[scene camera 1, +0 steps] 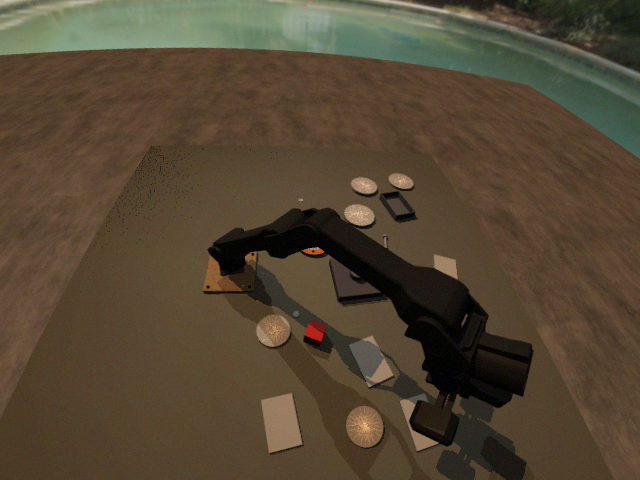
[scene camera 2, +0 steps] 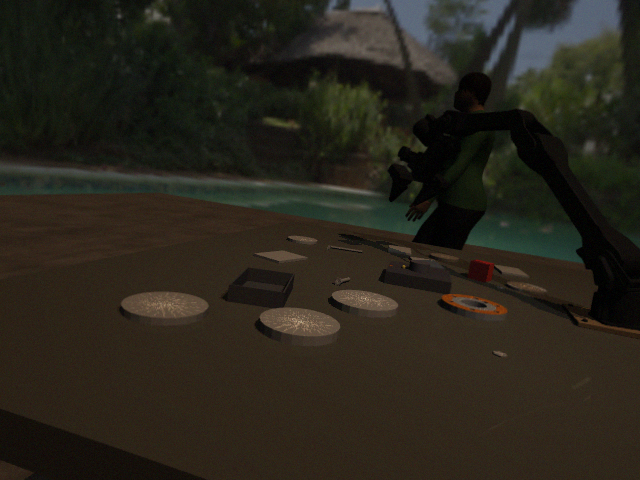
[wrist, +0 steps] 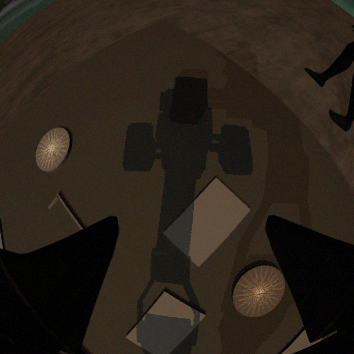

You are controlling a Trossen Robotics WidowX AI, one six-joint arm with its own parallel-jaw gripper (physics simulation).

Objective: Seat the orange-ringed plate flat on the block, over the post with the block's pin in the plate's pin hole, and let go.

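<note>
The orange-ringed plate (scene camera 1: 313,252) (scene camera 2: 451,302) lies flat on the mat, apart from the block; the arm hides part of it in the first scene view. The dark square block (scene camera 1: 345,291) (scene camera 2: 417,279) sits on the mat, its round post (scene camera 1: 356,275) (scene camera 2: 420,265) upright and bare. A tiny yellowish spot, perhaps the pin, shows beside the post in the second scene view. My gripper (scene camera 1: 456,409) (scene camera 2: 404,199) (wrist: 194,224) is open and empty, high above the mat's near right part in the first scene view, well away from plate and block. Neither plate nor block shows in the wrist view.
A red cube (scene camera 1: 314,332) (scene camera 2: 480,270) stands near the block. A shallow dark tray (scene camera 1: 405,216) (scene camera 2: 255,296), several pale discs, pale flat tiles, a bolt (scene camera 1: 385,240) (scene camera 2: 341,281) and a thin rod (scene camera 2: 345,249) lie around. A person (scene camera 2: 469,175) stands beyond the table.
</note>
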